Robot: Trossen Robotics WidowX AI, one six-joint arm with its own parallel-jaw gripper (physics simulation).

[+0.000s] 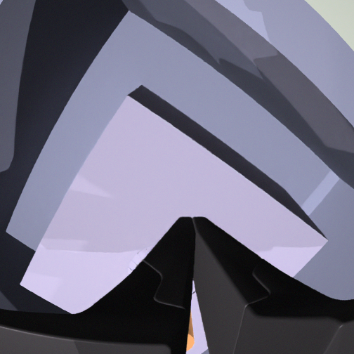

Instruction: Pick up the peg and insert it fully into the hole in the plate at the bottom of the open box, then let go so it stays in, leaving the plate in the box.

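The pale lilac plate (165,175) lies on the floor of the open box (125,55), turned at an angle. The rim of its hole (136,261) shows in part at the edge of the left finger; the rest is hidden. My black gripper (190,229) is shut with its tips together over the plate, and no peg is between the tips. A small orange part of the peg (190,341) shows through the narrow slit lower between the fingers. Most of the peg is hidden, and I cannot tell how it sits relative to the hole.
The box's walls rise around the plate, with a dark shadowed side at the left and a grey wall (305,110) at the upper right. A strip of box floor shows between the plate and these walls. A pale green background shows at the top right corner.
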